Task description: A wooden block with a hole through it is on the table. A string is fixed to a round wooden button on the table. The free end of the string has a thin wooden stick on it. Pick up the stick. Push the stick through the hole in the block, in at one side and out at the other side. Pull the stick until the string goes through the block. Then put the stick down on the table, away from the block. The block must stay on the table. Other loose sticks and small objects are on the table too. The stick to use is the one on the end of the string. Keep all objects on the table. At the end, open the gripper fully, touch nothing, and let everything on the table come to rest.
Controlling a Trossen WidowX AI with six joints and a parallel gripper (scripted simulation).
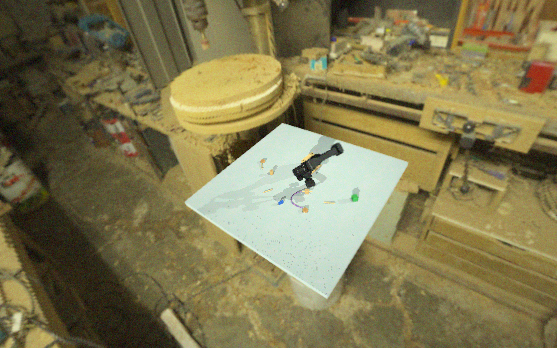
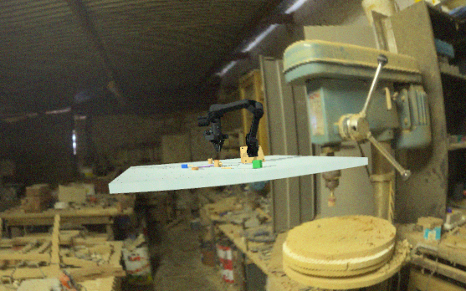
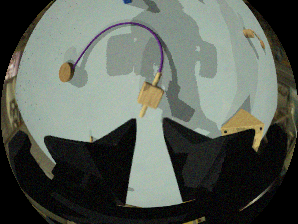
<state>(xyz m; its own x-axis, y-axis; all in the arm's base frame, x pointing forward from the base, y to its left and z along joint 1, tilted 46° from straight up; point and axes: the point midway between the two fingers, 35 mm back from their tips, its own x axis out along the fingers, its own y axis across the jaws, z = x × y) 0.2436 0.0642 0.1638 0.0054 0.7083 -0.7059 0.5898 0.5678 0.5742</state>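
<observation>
My gripper tip is now 1 cm short of the wooden block, 1 cm to the left of it and 7 cm above it. Round my gripper tip: round wooden button: 15 cm ahead, 9 cm to the left, 8 cm below; then small blue piece: 20 cm ahead, 10 cm to the right, 7 cm below; then thin wooden stick: 1 cm ahead, 2 cm to the right, 7 cm below.
</observation>
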